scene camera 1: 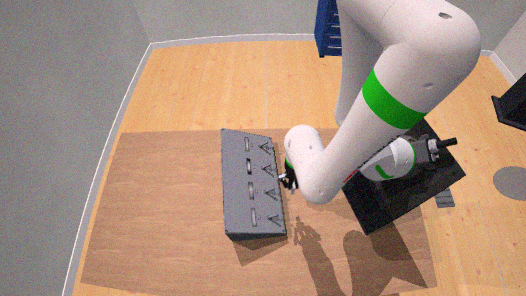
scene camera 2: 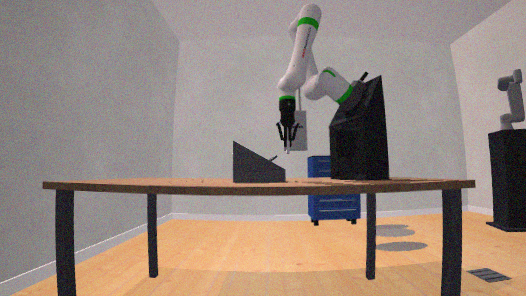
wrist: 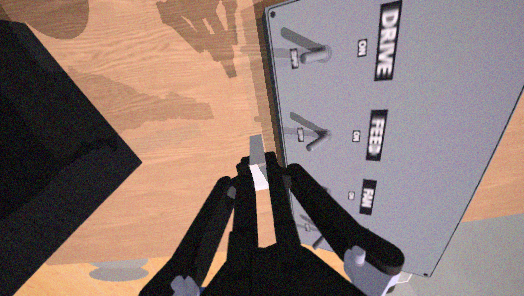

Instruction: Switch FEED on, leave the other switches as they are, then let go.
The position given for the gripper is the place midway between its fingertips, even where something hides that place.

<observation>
In view: the gripper (wrist: pixel 257 145) and a grey sloped switch panel (scene camera 1: pixel 247 206).
The grey sloped switch panel is seen too in the wrist view (wrist: pixel 414 107).
</observation>
